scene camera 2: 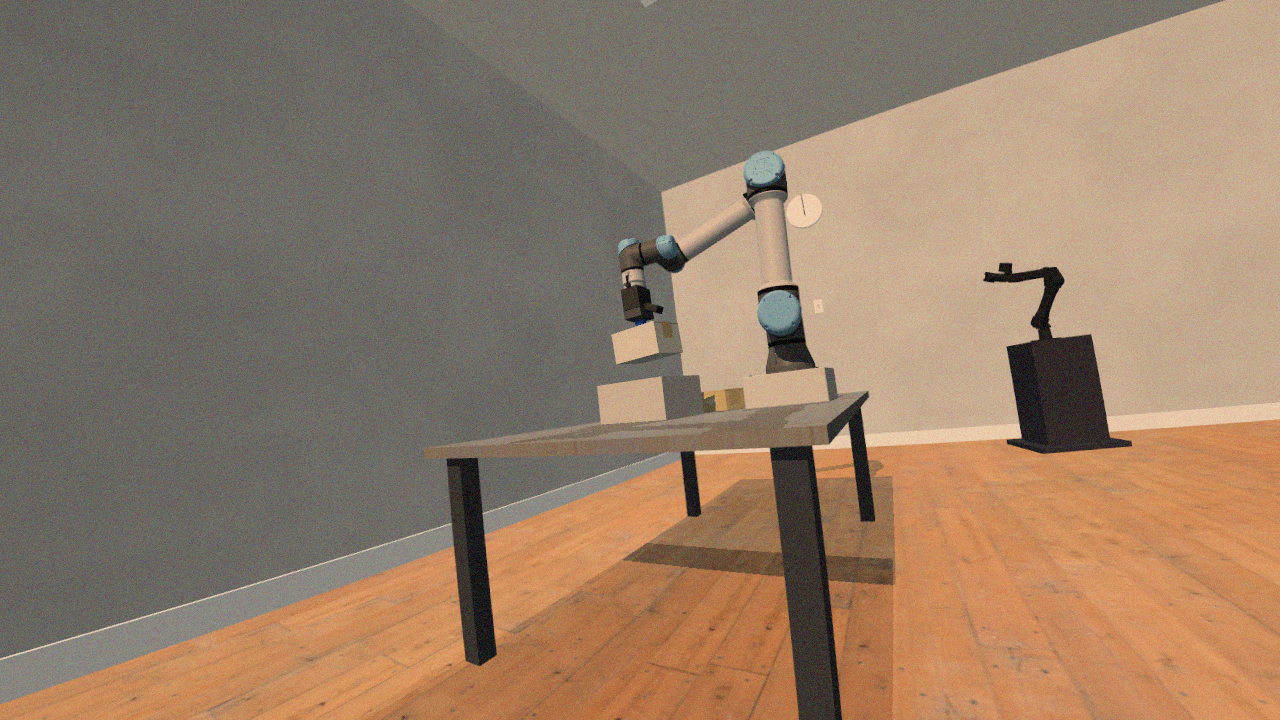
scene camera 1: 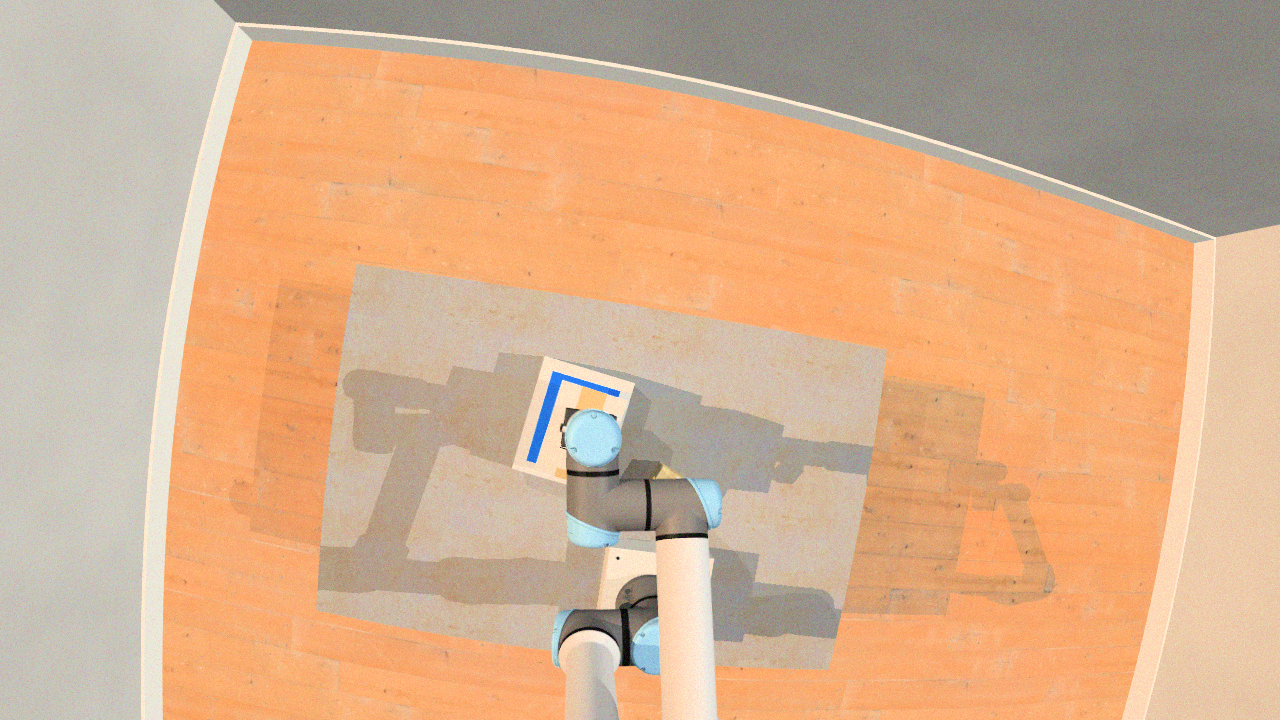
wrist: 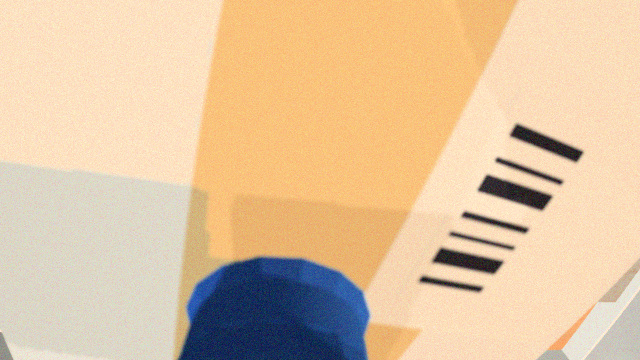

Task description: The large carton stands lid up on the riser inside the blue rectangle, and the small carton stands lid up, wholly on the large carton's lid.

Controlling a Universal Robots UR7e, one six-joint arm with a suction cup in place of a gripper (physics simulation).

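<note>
The large carton (scene camera 1: 590,396) (scene camera 2: 635,343) (wrist: 320,100), cream with an orange tape band and a barcode on its lid, hangs lid up from my suction cup (scene camera 2: 640,321) (wrist: 277,305). A visible gap separates it from the cream riser (scene camera 1: 532,420) (scene camera 2: 631,401) below. Seen from above, it overlaps the blue rectangle (scene camera 1: 544,419), whose left and far strips show. My wrist hides the rest there, and also the cup. The small tan carton (scene camera 1: 665,471) (scene camera 2: 729,398) stands on the table between the riser and my base, partly hidden by my arm in the top view.
The grey table (scene camera 1: 429,304) (scene camera 2: 733,436) carries the riser and my cream base block (scene camera 1: 615,582) (scene camera 2: 787,387). My forearm (scene camera 1: 684,617) (scene camera 2: 716,230) reaches over the table. A separate black arm stands on a dark pedestal (scene camera 2: 1065,394) away from the table.
</note>
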